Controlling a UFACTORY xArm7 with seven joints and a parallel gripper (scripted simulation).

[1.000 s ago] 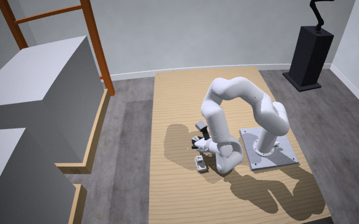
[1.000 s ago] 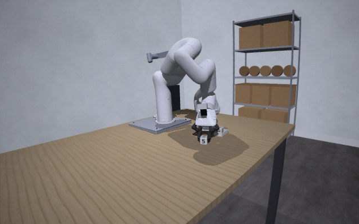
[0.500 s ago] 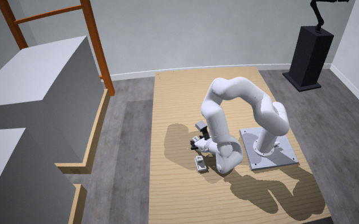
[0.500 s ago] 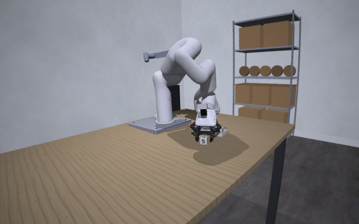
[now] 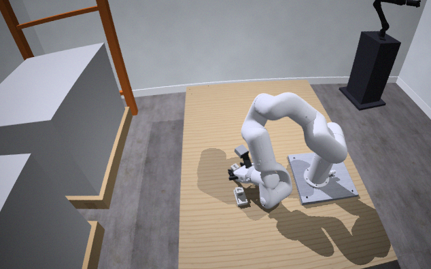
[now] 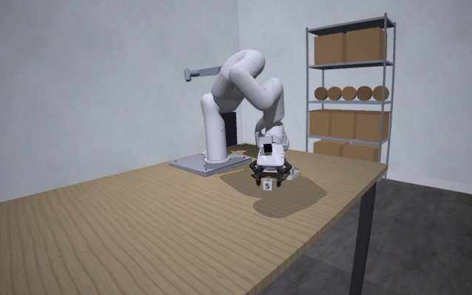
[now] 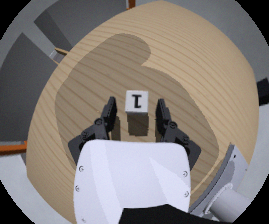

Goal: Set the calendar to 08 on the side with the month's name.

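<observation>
Now: the white digit cube 10 mm to the right of my hand and 10 mm below it. Round my hand: white tray: 140 mm to the left, 20 mm below, 20 mm ahead.
</observation>
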